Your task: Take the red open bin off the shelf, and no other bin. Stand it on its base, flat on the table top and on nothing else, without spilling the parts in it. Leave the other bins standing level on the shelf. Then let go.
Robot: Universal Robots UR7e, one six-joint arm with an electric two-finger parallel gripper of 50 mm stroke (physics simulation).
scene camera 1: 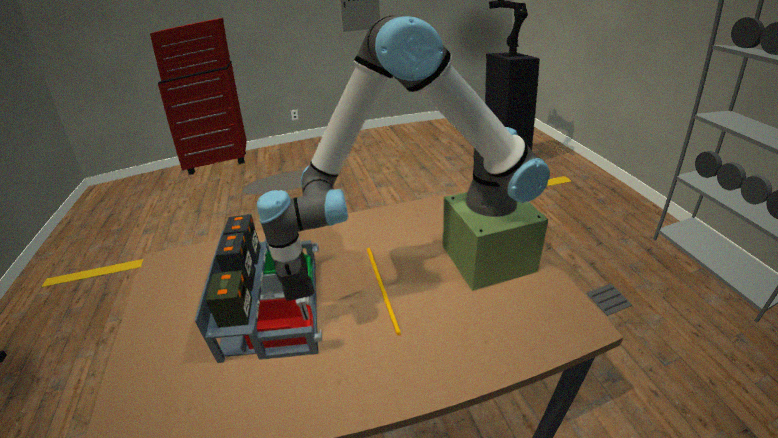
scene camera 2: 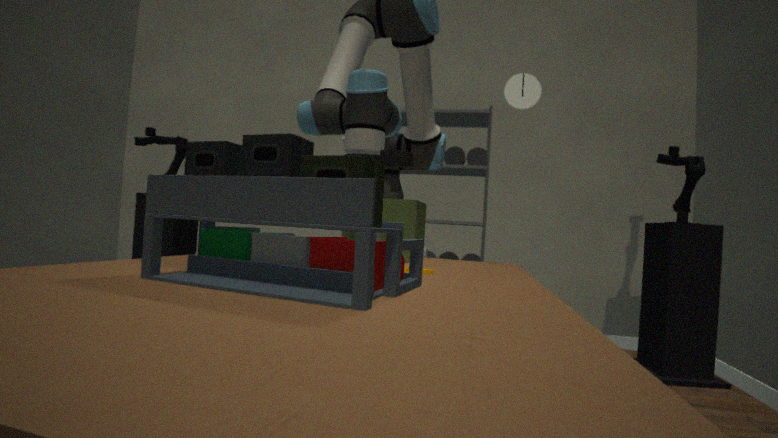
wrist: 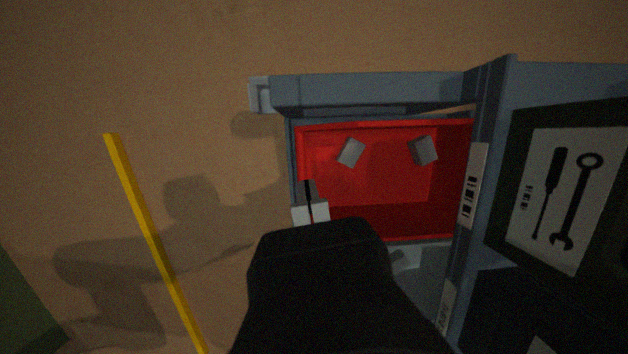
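Seen in the pictures: gripper, fingertip midpoint: (scene camera 1: 306,316) (wrist: 308,189); arm's base at its link origin: (scene camera 1: 491,203).
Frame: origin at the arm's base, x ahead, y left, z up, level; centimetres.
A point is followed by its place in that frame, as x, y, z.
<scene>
The red open bin (scene camera 1: 280,315) @[65.6, 1.0, -16.6] (scene camera 2: 331,253) @[74.5, 2.4, -12.9] (wrist: 372,175) @[66.9, 4.7, -18.0] is in the near end of the lower front level of the grey-blue shelf (scene camera 1: 288,350) @[66.1, 13.4, -17.3] (scene camera 2: 261,198) @[81.6, -6.1, -5.7] (wrist: 370,90) @[65.5, 13.2, -10.3]. Two grey parts (wrist: 351,152) @[64.7, 8.4, -16.5] (wrist: 423,150) @[72.6, 6.4, -16.4] lie on its floor in the wrist view. My gripper (scene camera 1: 304,318) @[59.0, 6.2, -14.7] (wrist: 308,189) @[59.0, 6.2, -14.7] is shut on the bin's front wall, fingers pointing down. In scene camera 2 the fingers are hidden behind the shelf and boxes. The bin's underside is hidden, so I cannot tell whether it touches the shelf.
A grey bin (scene camera 1: 273,285) @[65.3, -9.9, -14.8] (scene camera 2: 280,249) @[72.6, -6.3, -13.0] and a green bin (scene camera 1: 270,263) @[64.6, -21.3, -15.2] (scene camera 2: 224,242) @[69.7, -17.2, -12.8] stand beside the red one. Dark boxes (scene camera 1: 228,299) (scene camera 2: 277,155) stand on the upper level. A yellow strip (scene camera 1: 383,291) @[36.1, 2.2, -17.9] (wrist: 150,232) @[36.9, 5.3, -18.0] lies on the table (scene camera 1: 435,369) @[34.9, 32.0, -18.8]. The green robot base (scene camera 1: 495,250) @[7.1, 13.2, -5.9] stands further right.
</scene>
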